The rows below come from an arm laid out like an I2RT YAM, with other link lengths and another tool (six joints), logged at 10 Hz.
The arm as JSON. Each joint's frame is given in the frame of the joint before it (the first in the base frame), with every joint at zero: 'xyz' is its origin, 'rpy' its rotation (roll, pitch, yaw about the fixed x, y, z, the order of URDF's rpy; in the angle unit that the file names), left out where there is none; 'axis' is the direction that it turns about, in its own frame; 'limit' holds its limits. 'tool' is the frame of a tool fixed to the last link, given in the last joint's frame.
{
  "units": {
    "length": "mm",
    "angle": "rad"
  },
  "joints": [
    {
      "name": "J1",
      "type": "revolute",
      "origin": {
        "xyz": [
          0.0,
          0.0,
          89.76
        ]
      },
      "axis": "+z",
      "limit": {
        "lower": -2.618,
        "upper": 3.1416
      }
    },
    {
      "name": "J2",
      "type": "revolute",
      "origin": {
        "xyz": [
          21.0,
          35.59,
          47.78
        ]
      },
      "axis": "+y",
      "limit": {
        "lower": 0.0,
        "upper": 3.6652
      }
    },
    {
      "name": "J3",
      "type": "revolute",
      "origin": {
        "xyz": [
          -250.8,
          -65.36,
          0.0
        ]
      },
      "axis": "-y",
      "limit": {
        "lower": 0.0,
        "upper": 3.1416
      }
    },
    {
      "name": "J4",
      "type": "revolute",
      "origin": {
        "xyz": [
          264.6,
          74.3,
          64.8
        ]
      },
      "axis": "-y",
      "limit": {
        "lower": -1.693,
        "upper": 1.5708
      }
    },
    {
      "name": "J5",
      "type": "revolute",
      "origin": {
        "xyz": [
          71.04,
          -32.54,
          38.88
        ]
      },
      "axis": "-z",
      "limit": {
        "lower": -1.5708,
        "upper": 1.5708
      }
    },
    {
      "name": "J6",
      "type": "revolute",
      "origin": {
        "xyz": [
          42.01,
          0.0,
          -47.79
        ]
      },
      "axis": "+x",
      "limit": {
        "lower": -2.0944,
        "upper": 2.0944
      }
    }
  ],
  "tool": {
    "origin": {
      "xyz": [
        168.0,
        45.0,
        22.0
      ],
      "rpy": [
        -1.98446,
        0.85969,
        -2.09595
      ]
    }
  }
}
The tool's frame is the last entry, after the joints.
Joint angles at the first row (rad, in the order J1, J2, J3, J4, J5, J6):
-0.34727 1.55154 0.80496 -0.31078 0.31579 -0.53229
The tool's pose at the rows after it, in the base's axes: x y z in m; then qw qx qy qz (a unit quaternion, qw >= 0):
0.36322 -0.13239 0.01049 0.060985 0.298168 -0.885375 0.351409
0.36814 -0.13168 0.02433 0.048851 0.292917 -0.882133 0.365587
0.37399 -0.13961 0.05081 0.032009 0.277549 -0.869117 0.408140
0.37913 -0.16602 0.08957 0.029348 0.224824 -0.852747 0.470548
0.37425 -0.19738 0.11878 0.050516 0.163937 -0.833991 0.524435
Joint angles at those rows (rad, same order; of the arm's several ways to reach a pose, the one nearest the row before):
-0.32769 1.51767 0.79469 -0.30066 0.32811 -0.53916
-0.31471 1.48042 0.79411 -0.30047 0.34132 -0.53537
-0.30039 1.40611 0.77522 -0.26452 0.39443 -0.55389
-0.29359 1.34572 0.78087 -0.21566 0.52043 -0.55548
-0.29543 1.32691 0.78993 -0.16341 0.67252 -0.55875

